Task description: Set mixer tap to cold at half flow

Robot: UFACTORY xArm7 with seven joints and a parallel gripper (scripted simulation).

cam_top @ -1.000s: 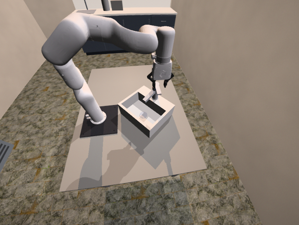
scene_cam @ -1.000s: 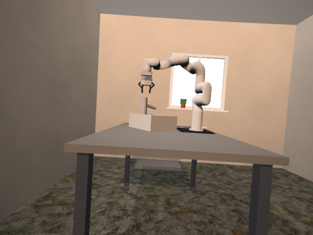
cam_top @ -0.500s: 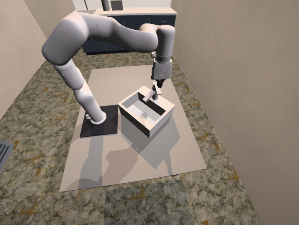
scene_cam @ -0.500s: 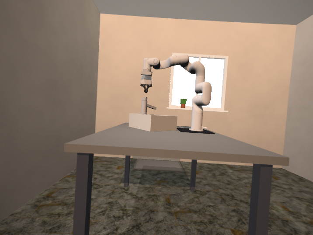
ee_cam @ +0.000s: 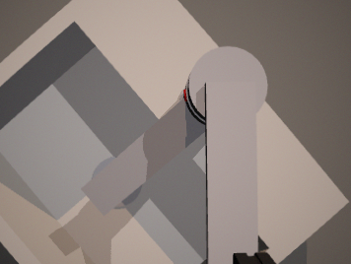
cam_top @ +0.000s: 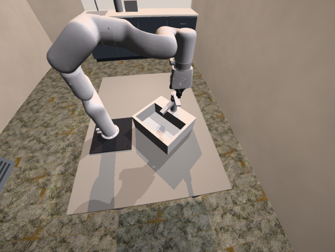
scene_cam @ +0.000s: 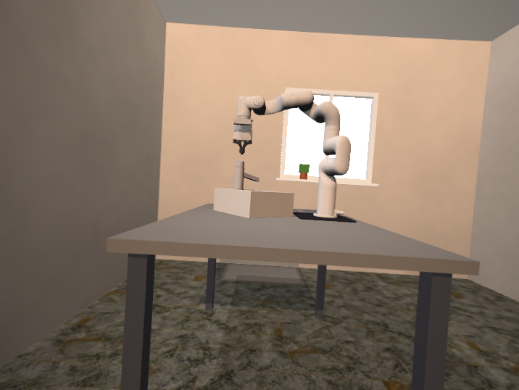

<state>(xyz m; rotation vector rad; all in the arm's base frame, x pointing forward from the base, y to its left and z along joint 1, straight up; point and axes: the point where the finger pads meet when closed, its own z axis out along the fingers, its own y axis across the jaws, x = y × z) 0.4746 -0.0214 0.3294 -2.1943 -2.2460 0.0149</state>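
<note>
Right now my hand is 7 cm above the lever and 4 cm to the right of it. Also, from my hand: mixer tap 11 cm below, 6 cm to the left, 2 cm behind; then sink 30 cm below, 9 cm behind, 2 cm to the left.
</note>
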